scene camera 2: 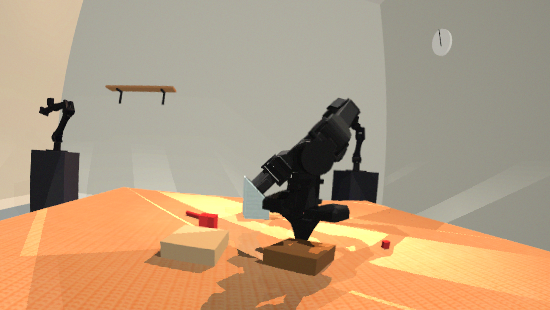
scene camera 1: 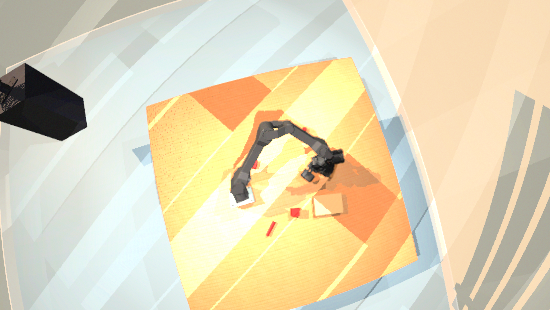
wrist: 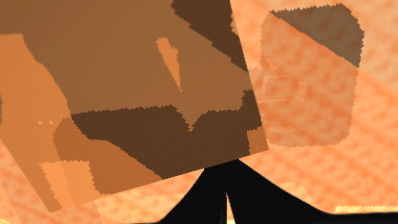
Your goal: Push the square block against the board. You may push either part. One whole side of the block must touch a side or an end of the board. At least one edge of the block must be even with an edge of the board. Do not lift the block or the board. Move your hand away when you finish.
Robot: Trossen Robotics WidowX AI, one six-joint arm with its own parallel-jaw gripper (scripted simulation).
Labels:
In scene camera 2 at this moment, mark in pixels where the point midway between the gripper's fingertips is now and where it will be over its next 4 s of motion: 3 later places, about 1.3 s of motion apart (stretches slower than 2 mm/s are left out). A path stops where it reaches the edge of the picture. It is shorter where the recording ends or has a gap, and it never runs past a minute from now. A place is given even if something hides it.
My gripper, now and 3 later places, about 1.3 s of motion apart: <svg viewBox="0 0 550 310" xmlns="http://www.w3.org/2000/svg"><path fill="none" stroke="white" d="M300 247L310 224L298 248L294 250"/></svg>

